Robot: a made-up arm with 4 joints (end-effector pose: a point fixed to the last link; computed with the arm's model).
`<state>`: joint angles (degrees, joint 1 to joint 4).
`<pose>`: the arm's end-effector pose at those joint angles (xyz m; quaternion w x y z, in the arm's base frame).
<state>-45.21 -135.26 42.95 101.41</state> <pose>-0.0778 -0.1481 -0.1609 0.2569 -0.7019 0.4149 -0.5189</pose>
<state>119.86 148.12 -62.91 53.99</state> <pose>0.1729 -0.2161 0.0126 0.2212 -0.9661 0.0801 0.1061</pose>
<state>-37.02 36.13 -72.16 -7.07</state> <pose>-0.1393 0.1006 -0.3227 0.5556 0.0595 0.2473 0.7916</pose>
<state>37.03 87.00 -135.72 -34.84</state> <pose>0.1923 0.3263 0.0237 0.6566 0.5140 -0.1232 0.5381</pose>
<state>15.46 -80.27 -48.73 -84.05</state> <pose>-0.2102 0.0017 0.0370 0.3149 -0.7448 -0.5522 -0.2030</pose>
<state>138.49 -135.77 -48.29 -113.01</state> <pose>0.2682 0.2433 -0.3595 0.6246 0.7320 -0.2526 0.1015</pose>
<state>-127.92 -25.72 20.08 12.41</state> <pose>0.1580 0.1823 -0.3494 0.5477 0.2748 0.0242 0.7899</pose>
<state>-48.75 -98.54 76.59 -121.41</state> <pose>0.0532 -0.4927 -0.6486 0.8970 -0.2229 -0.0333 -0.3802</pose>
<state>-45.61 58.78 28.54 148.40</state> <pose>0.2177 0.2238 -0.1228 0.5193 0.7485 0.2310 -0.3415</pose>
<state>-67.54 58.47 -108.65 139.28</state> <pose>-0.1649 0.0036 0.4047 0.1507 -0.0869 -0.9768 0.1253</pose>
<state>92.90 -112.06 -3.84 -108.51</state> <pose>-0.2800 0.3640 -0.2750 0.2704 0.6854 0.0038 0.6761</pose>
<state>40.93 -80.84 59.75 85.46</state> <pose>-0.1075 -0.1334 -0.1107 0.2850 0.4076 -0.8676 0.0035</pose>
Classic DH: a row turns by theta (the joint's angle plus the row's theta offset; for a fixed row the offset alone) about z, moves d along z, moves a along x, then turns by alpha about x. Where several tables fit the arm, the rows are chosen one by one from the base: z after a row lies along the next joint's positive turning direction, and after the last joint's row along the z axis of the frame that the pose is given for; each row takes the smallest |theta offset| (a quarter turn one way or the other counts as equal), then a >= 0, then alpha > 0; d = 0 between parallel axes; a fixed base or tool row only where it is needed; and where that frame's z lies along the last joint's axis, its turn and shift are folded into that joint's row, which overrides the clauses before.
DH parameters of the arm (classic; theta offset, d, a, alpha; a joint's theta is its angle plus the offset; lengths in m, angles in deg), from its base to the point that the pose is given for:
base (fixed): 0 0 0 180
joint 1: 0 0.2 -0.01 90
joint 2: 0 -0.04 -0.24 -90
joint 3: 90 -0.14 0.05 90
joint 4: 0 0.28 0.12 90
tool (fixed): 90 -0.28 0 0

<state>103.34 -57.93 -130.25 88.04</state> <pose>0.1041 0.3184 -0.6971 0.9123 0.2805 0.2985 -0.0053</pose>
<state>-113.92 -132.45 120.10 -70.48</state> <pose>-0.0404 0.3494 -0.8144 0.7992 0.4336 0.3520 0.2221</pose>
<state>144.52 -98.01 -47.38 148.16</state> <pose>0.4142 -0.0747 -0.4392 0.8410 0.2115 -0.4515 -0.2101</pose>
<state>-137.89 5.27 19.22 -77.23</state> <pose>0.3711 0.2877 0.0026 0.3700 -0.3532 -0.5291 0.6771</pose>
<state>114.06 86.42 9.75 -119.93</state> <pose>-0.4413 -0.2112 -0.1726 0.6399 -0.0265 0.7669 0.0418</pose>
